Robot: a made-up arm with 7 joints. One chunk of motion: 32 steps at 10 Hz.
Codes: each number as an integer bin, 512 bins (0 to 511) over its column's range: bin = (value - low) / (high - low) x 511, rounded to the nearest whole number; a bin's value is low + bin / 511 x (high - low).
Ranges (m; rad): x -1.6..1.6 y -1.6..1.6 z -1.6..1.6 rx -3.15..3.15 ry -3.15..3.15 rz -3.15..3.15
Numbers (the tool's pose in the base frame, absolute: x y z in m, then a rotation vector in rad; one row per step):
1: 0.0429 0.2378 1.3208 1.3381 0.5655 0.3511
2: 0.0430 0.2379 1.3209 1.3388 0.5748 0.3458
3: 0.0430 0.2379 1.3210 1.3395 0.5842 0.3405
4: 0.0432 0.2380 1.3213 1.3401 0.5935 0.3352
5: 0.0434 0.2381 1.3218 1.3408 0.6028 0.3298
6: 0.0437 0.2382 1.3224 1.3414 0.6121 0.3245
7: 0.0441 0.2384 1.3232 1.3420 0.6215 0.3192
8: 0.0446 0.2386 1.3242 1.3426 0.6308 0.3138
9: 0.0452 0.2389 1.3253 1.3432 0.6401 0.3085
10: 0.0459 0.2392 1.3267 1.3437 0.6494 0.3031
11: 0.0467 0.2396 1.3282 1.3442 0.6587 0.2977
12: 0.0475 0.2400 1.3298 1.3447 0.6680 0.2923
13: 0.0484 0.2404 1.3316 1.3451 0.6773 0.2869
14: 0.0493 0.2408 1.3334 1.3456 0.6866 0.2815
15: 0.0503 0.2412 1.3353 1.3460 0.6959 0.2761
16: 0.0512 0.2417 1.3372 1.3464 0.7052 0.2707
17: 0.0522 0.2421 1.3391 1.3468 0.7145 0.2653
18: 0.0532 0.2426 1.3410 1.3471 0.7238 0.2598
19: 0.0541 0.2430 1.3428 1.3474 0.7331 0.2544
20: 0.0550 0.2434 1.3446 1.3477 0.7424 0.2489
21: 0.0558 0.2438 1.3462 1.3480 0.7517 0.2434
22: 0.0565 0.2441 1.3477 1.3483 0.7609 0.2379
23: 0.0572 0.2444 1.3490 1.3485 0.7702 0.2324
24: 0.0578 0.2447 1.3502 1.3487 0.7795 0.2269
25: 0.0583 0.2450 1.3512 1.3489 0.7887 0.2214
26: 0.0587 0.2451 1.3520 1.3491 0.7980 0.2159
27: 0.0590 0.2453 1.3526 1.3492 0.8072 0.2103
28: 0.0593 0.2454 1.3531 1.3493 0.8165 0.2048
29: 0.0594 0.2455 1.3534 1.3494 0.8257 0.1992
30: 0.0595 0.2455 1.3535 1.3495 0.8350 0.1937
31: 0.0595 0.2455 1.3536 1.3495 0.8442 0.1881
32: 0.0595 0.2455 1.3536 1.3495 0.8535 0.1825
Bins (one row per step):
1: 262 293 466 364 301 284
2: 262 293 466 364 302 284
3: 262 293 466 364 303 283
4: 262 294 466 364 304 283
5: 262 294 467 364 304 282
6: 262 294 467 364 305 282
7: 263 294 467 364 306 281
8: 263 294 467 364 307 281
9: 263 294 467 364 307 281
10: 263 294 467 364 308 280
11: 263 294 468 365 309 280
12: 263 294 468 365 310 279
13: 263 294 468 365 310 279
14: 263 294 468 365 311 278
15: 264 294 469 365 312 278
16: 264 294 469 365 313 277
17: 264 294 469 365 313 277
18: 264 294 470 365 314 277
19: 264 294 470 365 315 276
20: 264 294 470 365 316 276
21: 264 294 470 365 316 275
22: 265 294 471 365 317 275
23: 265 295 471 365 318 274
24: 265 295 471 365 319 274
25: 265 295 471 365 319 273
26: 265 295 471 365 320 273
27: 265 295 471 365 321 273
28: 265 295 472 365 322 272
29: 265 295 472 365 322 272
30: 265 295 472 365 323 271
31: 265 295 472 365 324 271
32: 265 295 472 365 325 270

